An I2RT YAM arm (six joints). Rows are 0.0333 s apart.
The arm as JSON. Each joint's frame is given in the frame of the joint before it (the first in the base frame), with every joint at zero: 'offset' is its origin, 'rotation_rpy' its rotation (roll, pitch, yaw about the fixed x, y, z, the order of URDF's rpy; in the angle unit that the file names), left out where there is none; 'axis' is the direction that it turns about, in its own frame. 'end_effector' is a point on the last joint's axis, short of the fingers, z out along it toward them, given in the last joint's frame.
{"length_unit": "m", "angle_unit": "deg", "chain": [
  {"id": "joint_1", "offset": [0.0, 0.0, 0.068], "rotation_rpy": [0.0, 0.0, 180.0], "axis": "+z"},
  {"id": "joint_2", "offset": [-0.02, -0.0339, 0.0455], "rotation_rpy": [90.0, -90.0, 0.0], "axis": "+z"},
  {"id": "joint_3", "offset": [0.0, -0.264, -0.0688], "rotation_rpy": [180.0, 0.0, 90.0], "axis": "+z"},
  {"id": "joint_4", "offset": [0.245, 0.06, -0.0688], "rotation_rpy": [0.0, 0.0, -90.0], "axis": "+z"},
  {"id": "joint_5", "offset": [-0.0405, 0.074, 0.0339], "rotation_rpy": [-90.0, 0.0, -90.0], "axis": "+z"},
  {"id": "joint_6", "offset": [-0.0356, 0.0, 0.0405], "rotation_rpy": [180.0, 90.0, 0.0], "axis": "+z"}
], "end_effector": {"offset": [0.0, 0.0, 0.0], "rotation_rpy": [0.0, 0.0, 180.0]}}
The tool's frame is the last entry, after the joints.
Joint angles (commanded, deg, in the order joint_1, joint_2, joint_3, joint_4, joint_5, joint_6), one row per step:
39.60 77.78 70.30 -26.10 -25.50 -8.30
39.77 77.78 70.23 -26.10 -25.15 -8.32
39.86 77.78 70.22 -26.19 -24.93 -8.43
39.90 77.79 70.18 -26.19 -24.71 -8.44
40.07 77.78 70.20 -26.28 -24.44 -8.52
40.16 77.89 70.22 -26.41 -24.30 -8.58
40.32 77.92 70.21 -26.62 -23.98 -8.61
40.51 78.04 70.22 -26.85 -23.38 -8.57
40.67 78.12 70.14 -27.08 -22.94 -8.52
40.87 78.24 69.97 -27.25 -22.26 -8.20
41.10 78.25 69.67 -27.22 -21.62 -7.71
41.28 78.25 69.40 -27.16 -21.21 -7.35
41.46 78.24 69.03 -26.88 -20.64 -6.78
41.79 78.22 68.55 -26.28 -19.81 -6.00
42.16 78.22 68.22 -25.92 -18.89 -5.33
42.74 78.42 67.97 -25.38 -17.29 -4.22
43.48 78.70 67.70 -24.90 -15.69 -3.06
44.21 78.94 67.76 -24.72 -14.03 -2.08
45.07 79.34 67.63 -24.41 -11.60 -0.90
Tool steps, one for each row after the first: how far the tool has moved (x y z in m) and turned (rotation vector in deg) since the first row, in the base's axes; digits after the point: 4 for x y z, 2 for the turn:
-0.0005 0.0005 -0.0005 -0.20 -0.09 -0.11
-0.0007 0.0008 -0.0007 -0.39 -0.18 -0.15
-0.0008 0.0009 -0.0010 -0.52 -0.22 -0.29
-0.0013 0.0014 -0.0010 -0.70 -0.34 -0.30
-0.0013 0.0019 -0.0017 -0.92 -0.27 -0.30
-0.0018 0.0023 -0.0022 -1.23 -0.22 -0.38
-0.0020 0.0030 -0.0032 -1.70 -0.15 -0.71
-0.0024 0.0035 -0.0045 -2.13 0.03 -0.93
-0.0026 0.0042 -0.0065 -2.62 0.37 -1.45
-0.0032 0.0048 -0.0083 -2.93 0.73 -2.00
-0.0037 0.0053 -0.0099 -3.14 1.01 -2.34
-0.0041 0.0058 -0.0117 -3.25 1.30 -2.93
-0.0047 0.0069 -0.0136 -3.26 1.49 -3.70
-0.0055 0.0081 -0.0151 -3.40 1.63 -4.44
-0.0061 0.0106 -0.0169 -3.62 1.79 -5.77
-0.0071 0.0138 -0.0194 -3.92 2.08 -6.98
-0.0082 0.0167 -0.0201 -4.22 2.14 -8.15
-0.0092 0.0203 -0.0226 -4.88 2.15 -9.95

